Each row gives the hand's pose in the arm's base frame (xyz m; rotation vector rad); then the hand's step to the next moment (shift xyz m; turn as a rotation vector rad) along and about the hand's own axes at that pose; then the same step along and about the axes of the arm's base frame.
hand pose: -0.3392 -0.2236 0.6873 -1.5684 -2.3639 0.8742
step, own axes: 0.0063 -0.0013 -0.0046 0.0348 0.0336 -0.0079
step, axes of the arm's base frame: -0.0017 0.0069 0.0034 0.0149 0.0430 -0.0183
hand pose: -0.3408 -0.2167 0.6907 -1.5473 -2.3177 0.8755
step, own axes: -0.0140 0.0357 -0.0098 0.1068 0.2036 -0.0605
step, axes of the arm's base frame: 0.0380 0.0005 -0.0111 0.1402 0.1717 -0.0859
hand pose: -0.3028 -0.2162 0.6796 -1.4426 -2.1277 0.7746
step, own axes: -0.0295 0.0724 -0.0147 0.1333 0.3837 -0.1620
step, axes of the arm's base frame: 0.0691 -0.0034 -0.0393 0.3189 0.2695 -0.1302
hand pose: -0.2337 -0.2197 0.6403 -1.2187 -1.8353 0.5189
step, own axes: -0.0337 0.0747 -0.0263 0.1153 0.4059 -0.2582
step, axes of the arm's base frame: 0.0675 -0.0002 -0.0534 0.4133 0.2526 -0.1006
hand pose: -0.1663 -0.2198 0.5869 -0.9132 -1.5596 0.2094
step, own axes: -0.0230 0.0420 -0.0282 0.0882 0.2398 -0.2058
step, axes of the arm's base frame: 0.0417 0.0030 -0.0366 0.2936 0.1429 -0.0320
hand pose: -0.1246 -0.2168 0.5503 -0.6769 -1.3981 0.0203
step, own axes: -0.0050 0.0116 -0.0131 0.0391 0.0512 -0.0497
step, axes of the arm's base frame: 0.0152 0.0019 -0.0099 0.0720 0.0361 0.0112
